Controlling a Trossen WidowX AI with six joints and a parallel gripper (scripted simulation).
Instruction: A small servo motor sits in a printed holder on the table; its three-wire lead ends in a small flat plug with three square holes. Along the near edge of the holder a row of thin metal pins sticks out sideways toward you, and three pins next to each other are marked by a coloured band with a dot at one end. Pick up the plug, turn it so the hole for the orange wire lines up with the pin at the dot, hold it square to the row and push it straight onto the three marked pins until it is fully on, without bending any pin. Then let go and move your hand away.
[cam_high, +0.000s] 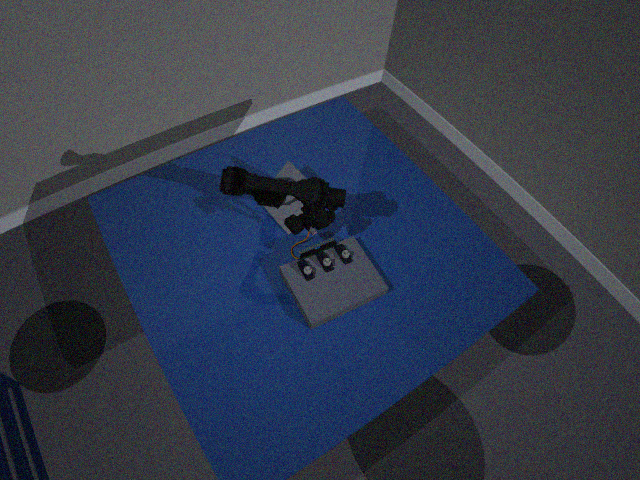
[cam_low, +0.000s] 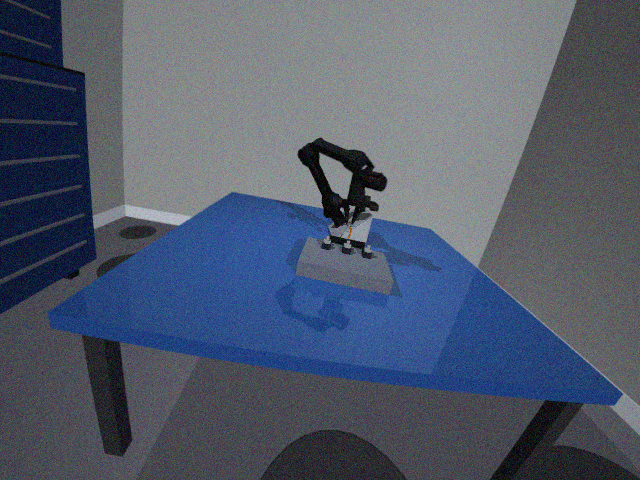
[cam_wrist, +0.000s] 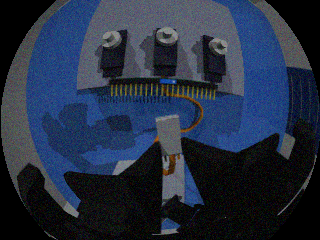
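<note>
My gripper tip is 60 mm short of the blue band, 40 mm above it and 10 mm to the left of it. The rest, counted from my gripper tip: grey printed holder (210 mm ahead, 90 mm below, 40 mm to the right).
</note>
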